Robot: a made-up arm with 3 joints.
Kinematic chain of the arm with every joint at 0, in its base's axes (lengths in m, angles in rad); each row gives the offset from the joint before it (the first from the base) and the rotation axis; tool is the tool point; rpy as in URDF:
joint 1: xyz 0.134 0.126 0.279 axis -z
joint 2: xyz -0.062 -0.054 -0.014 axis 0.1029 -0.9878 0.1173
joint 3: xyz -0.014 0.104 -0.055 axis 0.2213 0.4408 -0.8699
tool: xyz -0.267 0.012 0.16 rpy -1.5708 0 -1.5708
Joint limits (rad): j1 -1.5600..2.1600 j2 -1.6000..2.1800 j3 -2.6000..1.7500
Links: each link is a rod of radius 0.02 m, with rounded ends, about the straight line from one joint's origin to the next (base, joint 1, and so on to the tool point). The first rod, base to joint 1, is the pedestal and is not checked.
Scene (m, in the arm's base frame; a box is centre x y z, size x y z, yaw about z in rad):
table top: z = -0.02
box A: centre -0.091 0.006 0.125 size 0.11 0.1 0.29 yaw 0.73
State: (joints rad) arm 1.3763 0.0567 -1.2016
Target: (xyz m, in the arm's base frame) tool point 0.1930 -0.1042 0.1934
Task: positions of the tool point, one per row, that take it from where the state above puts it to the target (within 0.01 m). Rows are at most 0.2 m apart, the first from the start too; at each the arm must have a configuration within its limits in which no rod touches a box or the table.
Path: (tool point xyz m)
1: -0.1682 0.2245 0.3209
2: -0.1502 0.0692 0.3762
3: -0.0515 -0.0521 0.4102
4: 0.0910 -0.1016 0.4212
5: 0.0478 -0.1295 0.3498
6: 0.0491 -0.1326 0.2942
7: 0.0705 -0.1242 0.2823
8: 0.0762 -0.1097 0.3137
9: 0.0412 -0.0838 0.3619
10: 0.0865 -0.1238 0.2692
11: 0.1930 -0.1042 0.1934

